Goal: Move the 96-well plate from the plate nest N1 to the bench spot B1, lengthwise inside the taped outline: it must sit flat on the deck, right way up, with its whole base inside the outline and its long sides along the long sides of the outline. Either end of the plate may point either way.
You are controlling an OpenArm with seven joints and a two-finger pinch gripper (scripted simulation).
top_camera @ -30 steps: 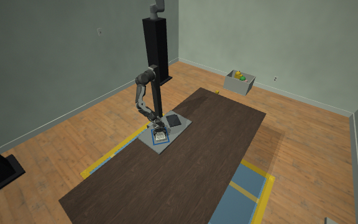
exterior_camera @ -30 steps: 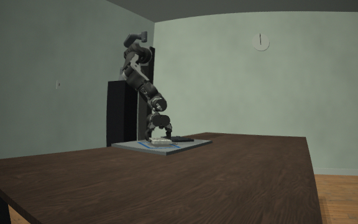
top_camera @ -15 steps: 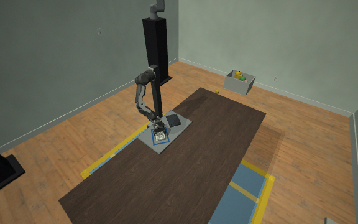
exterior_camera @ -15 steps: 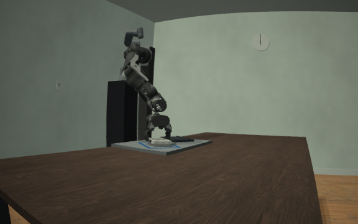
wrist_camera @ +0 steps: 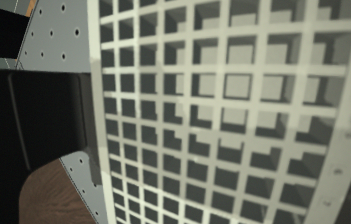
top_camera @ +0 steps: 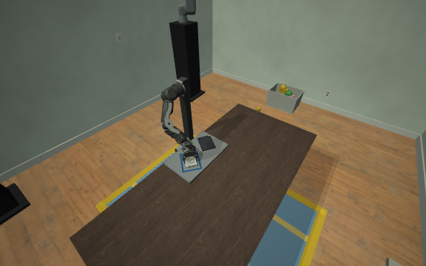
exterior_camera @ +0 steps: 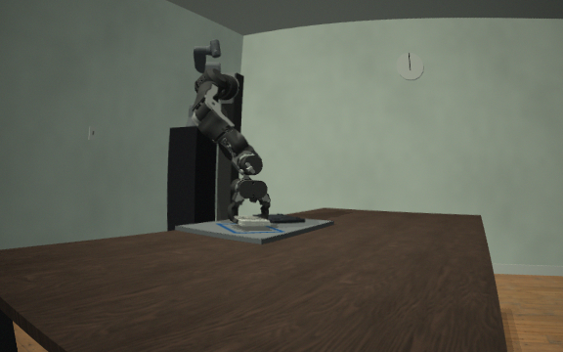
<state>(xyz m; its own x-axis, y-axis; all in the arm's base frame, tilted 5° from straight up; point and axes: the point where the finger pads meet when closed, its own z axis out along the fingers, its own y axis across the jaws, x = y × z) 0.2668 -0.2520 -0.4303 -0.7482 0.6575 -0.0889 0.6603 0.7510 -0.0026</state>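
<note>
My hand is right at the white 96-well plate. Round my hand: black plate nest: 20 mm behind, 240 mm to the left, 10 mm below.
</note>
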